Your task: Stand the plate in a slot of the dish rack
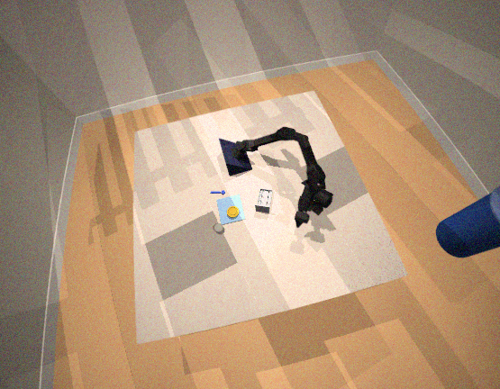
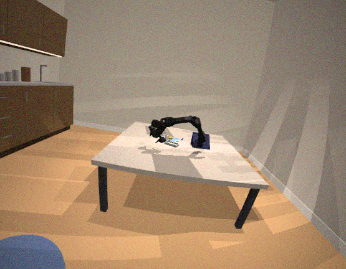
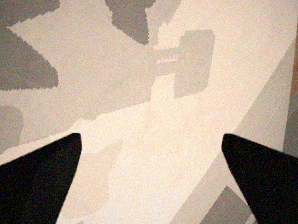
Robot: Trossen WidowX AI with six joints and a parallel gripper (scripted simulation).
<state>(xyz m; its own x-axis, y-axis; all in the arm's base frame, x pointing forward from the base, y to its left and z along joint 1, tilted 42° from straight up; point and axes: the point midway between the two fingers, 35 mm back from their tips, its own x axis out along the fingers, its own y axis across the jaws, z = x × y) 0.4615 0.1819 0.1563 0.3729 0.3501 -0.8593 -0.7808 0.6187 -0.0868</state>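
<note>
Now: gripper tip 150 mm past the plate, 310 mm to the left of it and 50 mm above it. Round my gripper tip: grey dish rack 180 mm behind, 130 mm to the right, 40 mm below; then blue utensil 290 mm behind, 370 mm to the right, 60 mm below; then white cup 70 mm behind, 390 mm to the right, 40 mm below.
</note>
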